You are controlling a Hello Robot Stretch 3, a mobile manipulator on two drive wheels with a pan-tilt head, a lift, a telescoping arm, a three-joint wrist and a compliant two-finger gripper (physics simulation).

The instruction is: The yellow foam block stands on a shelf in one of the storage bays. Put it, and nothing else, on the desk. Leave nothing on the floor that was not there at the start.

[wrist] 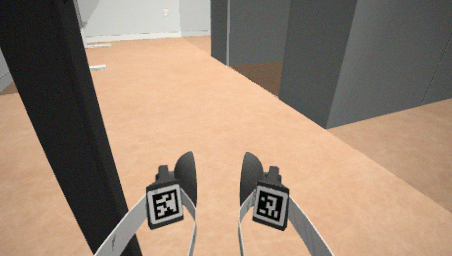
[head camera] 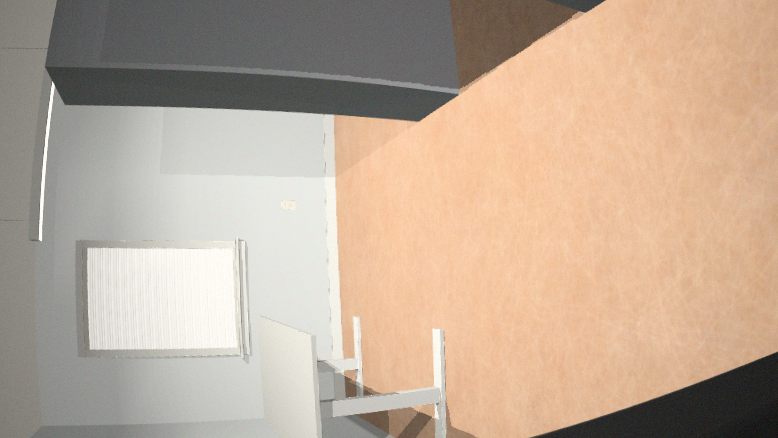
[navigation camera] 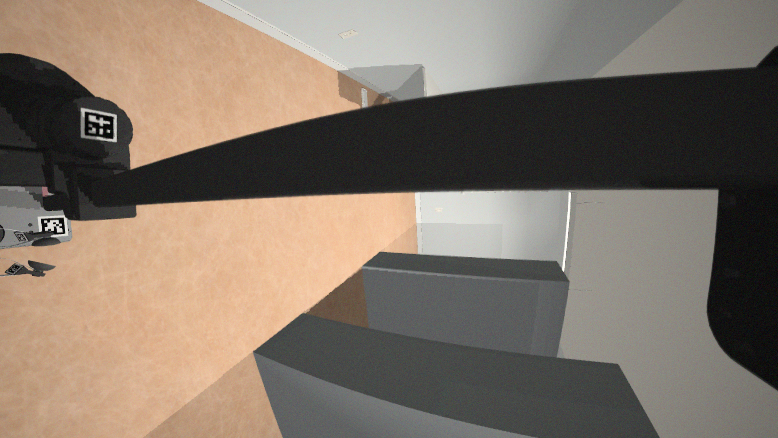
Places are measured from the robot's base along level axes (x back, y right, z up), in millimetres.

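Pixels of known places: gripper, between the fingertips: point(wrist: 219, 170) point(navigation camera: 56, 253).
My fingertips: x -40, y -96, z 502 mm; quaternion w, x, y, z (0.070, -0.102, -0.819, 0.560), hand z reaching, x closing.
Observation:
Behind a point stands the place of what it marks.
The yellow foam block does not show in these views. My gripper point(navigation camera: 43, 253) {x -40, y -96, z 502 mm} point(wrist: 219, 170) {x -40, y -96, z 502 mm} is open and empty, its two fingertips apart with floor visible between them. A pale desk stands on white legs near the far wall; its top point(head camera: 288, 375) {x 833, y -2767, z 720 mm} shows no object on the visible part, and one leg point(navigation camera: 364, 96) point(wrist: 98, 67) shows in the other views. The nearer dark grey storage unit point(navigation camera: 435, 375) {x -793, y -1065, z 1034 mm} point(wrist: 315, 60) {x -797, y -1035, z 335 mm} and the farther storage unit point(head camera: 261, 43) {x -775, y -2240, z 971 mm} point(navigation camera: 462, 304) {x -923, y -2261, z 1025 mm} point(wrist: 250, 30) {x -876, y -2254, z 334 mm} turn plain panels to the cameras. Their shelf contents are hidden.
The storage units stand in a row beside the aisle, on the right in the wrist view, with a gap between them. My black mast point(wrist: 60, 125) {x 67, y -116, z 546 mm} rises at the left of that view. A window point(head camera: 163, 299) {x 597, y -4070, z 1414 mm} is in the far wall behind the desk.

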